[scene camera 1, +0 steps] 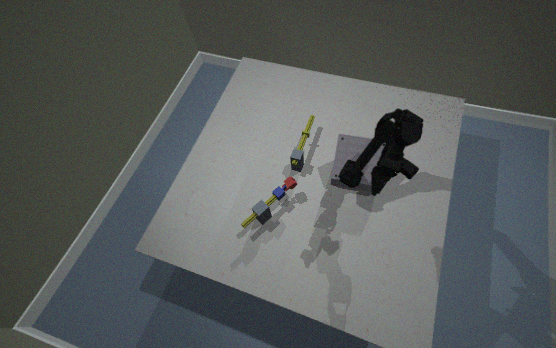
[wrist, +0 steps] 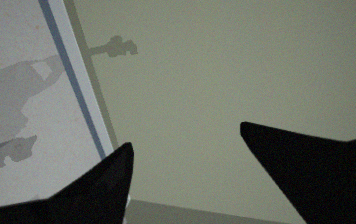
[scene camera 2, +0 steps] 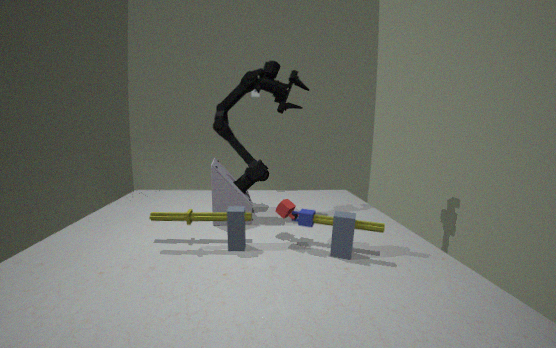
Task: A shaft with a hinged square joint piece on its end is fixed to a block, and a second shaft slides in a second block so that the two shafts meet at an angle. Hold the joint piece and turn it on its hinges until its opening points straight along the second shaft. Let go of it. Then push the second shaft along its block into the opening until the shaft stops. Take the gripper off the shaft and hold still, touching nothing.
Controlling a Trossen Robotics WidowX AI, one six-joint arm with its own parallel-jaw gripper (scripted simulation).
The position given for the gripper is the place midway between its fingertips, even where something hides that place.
The gripper (scene camera 1: 375,194) is open, with nothing in its grasp.
The gripper shows as well in the wrist view (wrist: 187,137).
